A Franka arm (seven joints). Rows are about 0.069 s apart.
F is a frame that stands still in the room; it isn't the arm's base.
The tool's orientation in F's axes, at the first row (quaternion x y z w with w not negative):
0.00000, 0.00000, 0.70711, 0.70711
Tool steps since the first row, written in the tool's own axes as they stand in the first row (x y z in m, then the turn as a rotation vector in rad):
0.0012, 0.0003, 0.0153, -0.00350, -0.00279, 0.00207
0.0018, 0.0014, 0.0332, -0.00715, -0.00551, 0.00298
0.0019, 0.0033, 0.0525, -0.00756, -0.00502, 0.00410
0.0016, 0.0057, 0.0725, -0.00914, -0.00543, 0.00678
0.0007, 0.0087, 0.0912, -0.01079, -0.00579, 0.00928
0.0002, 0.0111, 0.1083, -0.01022, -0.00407, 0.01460
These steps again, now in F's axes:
-0.0003, 0.0012, 0.0153, 0.00279, -0.00350, 0.00207
-0.0014, 0.0018, 0.0332, 0.00551, -0.00715, 0.00298
-0.0033, 0.0019, 0.0525, 0.00502, -0.00756, 0.00410
-0.0057, 0.0016, 0.0725, 0.00543, -0.00914, 0.00678
-0.0087, 0.0007, 0.0912, 0.00579, -0.01079, 0.00928
-0.0111, 0.0002, 0.1083, 0.00407, -0.01022, 0.01460

